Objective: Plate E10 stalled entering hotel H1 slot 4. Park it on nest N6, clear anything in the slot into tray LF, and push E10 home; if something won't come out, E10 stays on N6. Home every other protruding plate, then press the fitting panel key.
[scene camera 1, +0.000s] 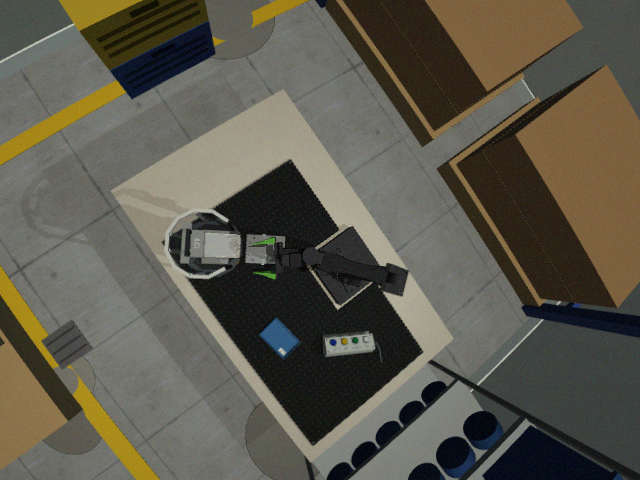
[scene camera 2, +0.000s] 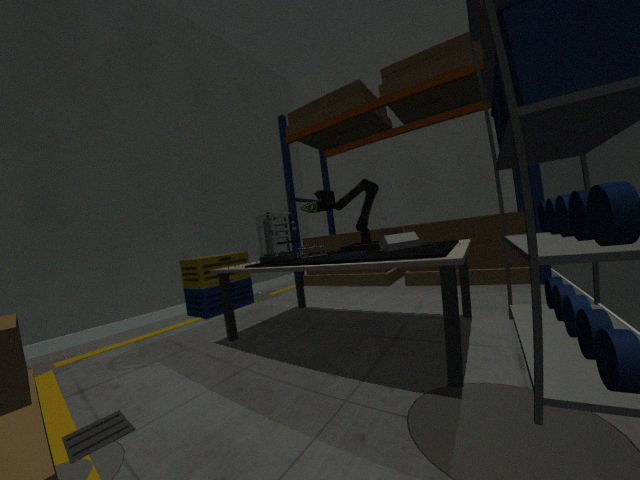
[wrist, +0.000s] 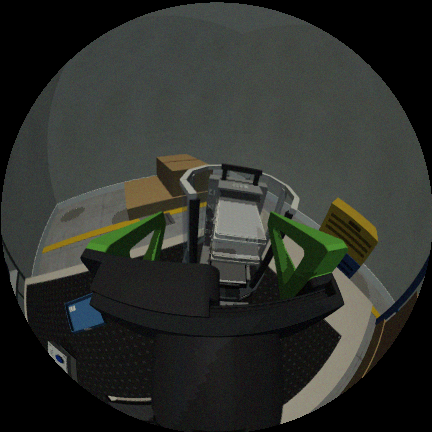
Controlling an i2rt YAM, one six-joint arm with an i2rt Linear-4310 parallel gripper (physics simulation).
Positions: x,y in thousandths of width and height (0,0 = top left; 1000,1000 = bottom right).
Note:
In view: a round plate rack (scene camera 1: 288,503) and a grey metal plate (scene camera 1: 402,526).
The round plate rack is seen too in the wrist view (wrist: 466,432).

